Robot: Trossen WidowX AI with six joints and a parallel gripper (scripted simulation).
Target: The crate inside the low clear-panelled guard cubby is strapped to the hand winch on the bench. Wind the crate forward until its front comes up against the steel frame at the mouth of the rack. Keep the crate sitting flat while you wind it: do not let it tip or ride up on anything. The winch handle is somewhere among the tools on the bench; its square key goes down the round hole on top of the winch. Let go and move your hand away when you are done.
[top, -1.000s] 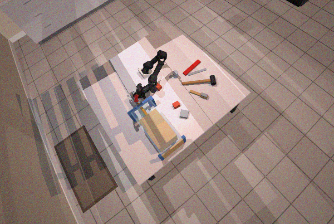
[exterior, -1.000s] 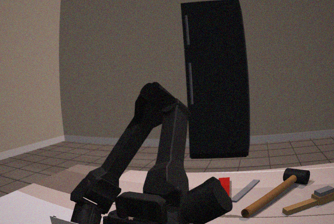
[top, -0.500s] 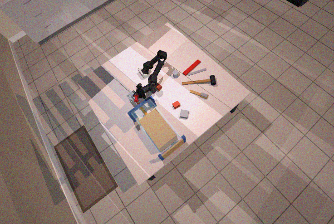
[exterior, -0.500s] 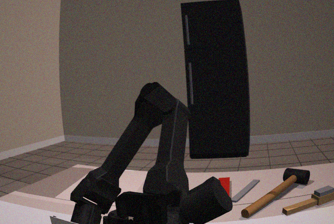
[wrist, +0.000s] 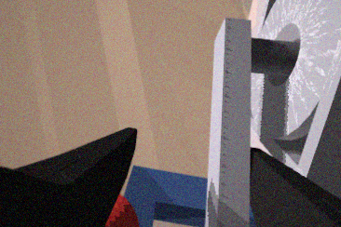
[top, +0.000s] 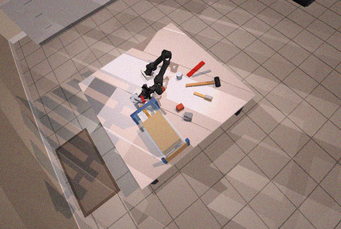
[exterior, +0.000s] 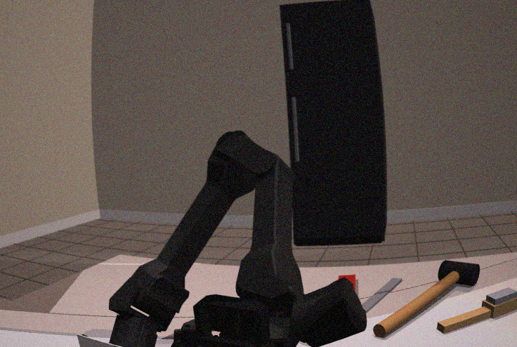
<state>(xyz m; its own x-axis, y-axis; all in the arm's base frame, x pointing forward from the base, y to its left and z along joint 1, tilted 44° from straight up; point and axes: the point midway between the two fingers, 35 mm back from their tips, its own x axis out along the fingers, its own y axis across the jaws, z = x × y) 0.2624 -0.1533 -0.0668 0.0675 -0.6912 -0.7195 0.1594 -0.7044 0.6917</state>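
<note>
The winch handle lies 1 cm below my gripper tip and 1 cm ahead of it. Also, from my gripper tip: clear-panelled cubby (36 cm ahead, 3 cm to the left, 1 cm below); grey hand winch (9 cm below, 6 cm behind, 4 cm to the right); red knob (5 cm ahead, 2 cm to the left, 2 cm above).
</note>
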